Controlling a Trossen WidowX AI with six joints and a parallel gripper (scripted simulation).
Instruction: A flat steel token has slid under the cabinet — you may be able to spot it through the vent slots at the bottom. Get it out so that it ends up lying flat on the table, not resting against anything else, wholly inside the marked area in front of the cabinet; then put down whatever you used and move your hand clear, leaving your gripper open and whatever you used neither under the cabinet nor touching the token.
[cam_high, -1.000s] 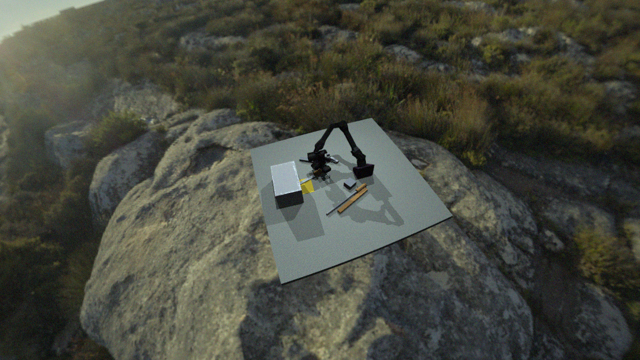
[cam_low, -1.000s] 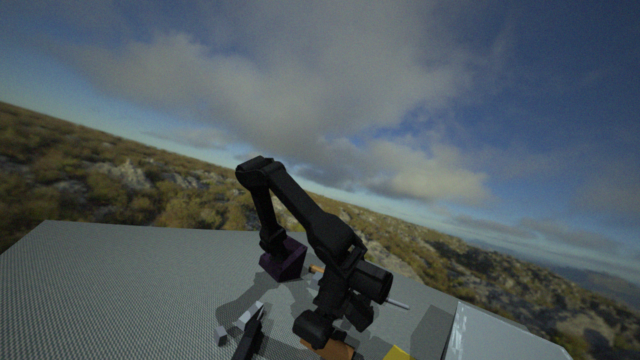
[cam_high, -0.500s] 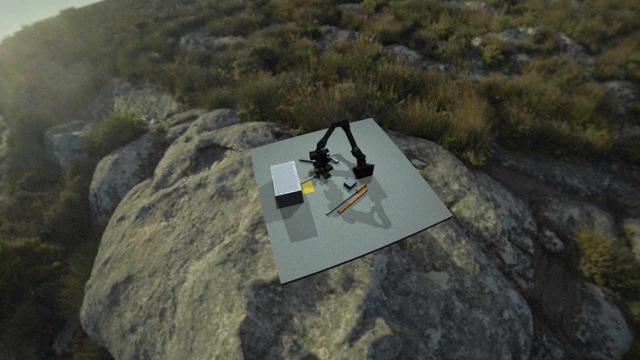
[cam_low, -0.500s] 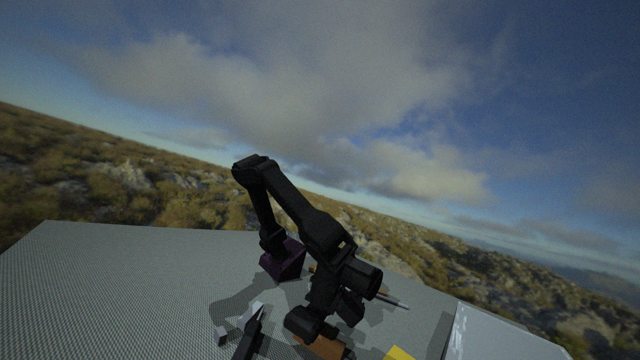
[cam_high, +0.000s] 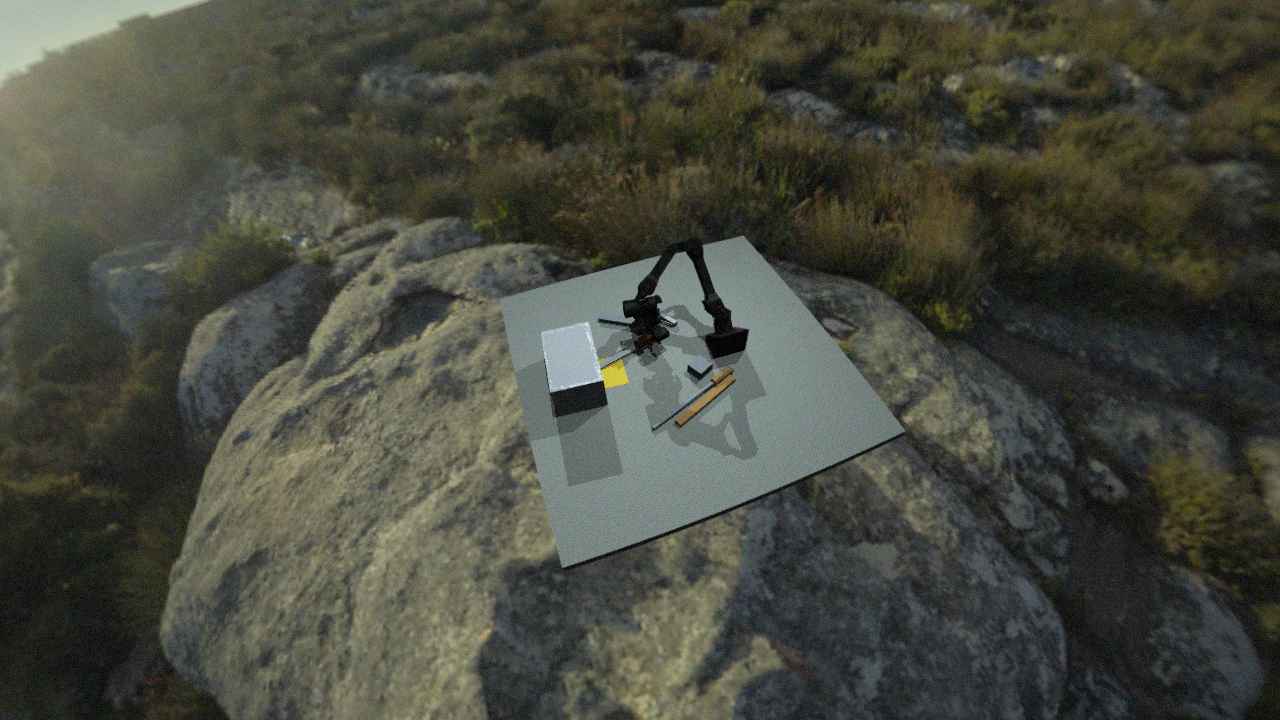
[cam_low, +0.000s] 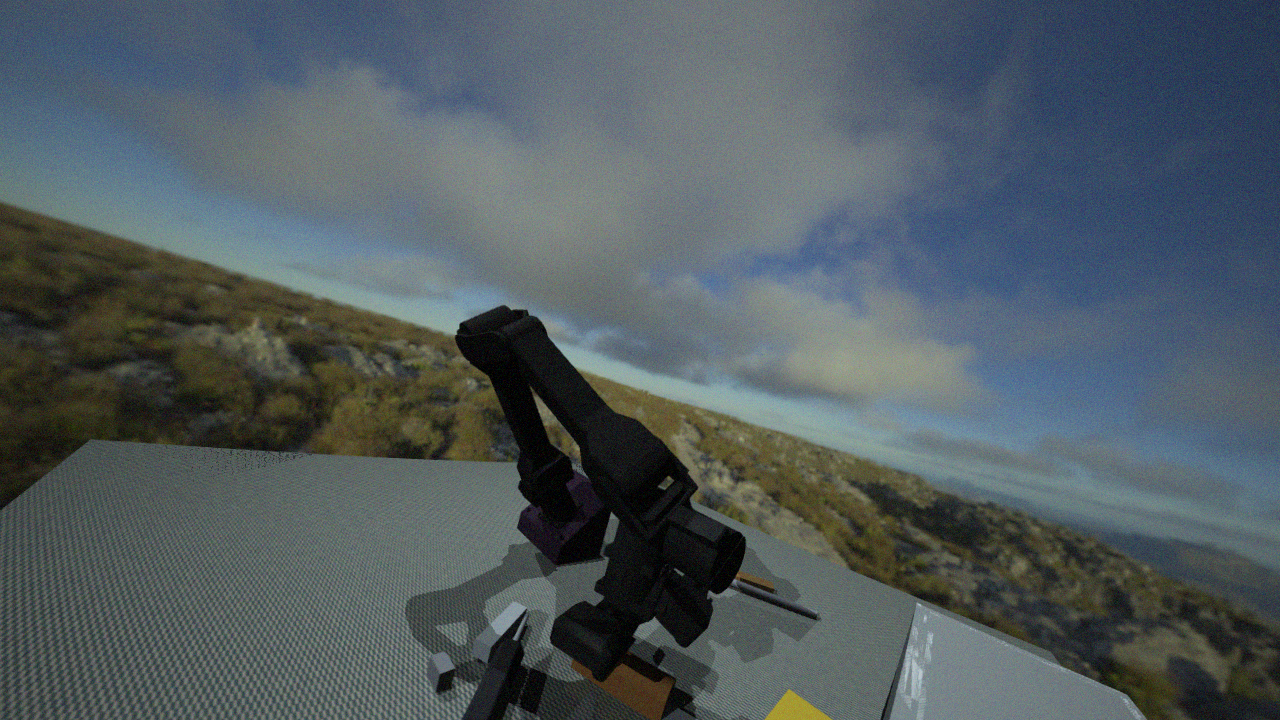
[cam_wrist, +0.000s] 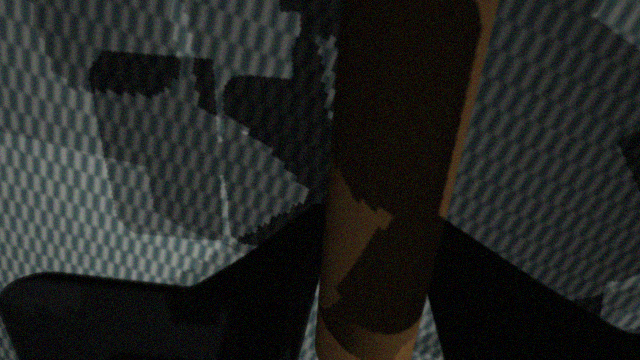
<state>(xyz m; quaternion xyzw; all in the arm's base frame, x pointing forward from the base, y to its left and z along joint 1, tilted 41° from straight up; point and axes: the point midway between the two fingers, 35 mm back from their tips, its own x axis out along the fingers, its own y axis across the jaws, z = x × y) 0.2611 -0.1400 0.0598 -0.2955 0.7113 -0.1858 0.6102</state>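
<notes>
The grey bar is 11 cm behind my gripper tip and 6 cm to the right of it. Round my gripper tip: grey block: 11 cm behind, 23 cm to the left, 1 cm above; then small grey cube: 9 cm behind, 15 cm to the right; then wooden stick: 6 cm behind, 37 cm to the left.
</notes>
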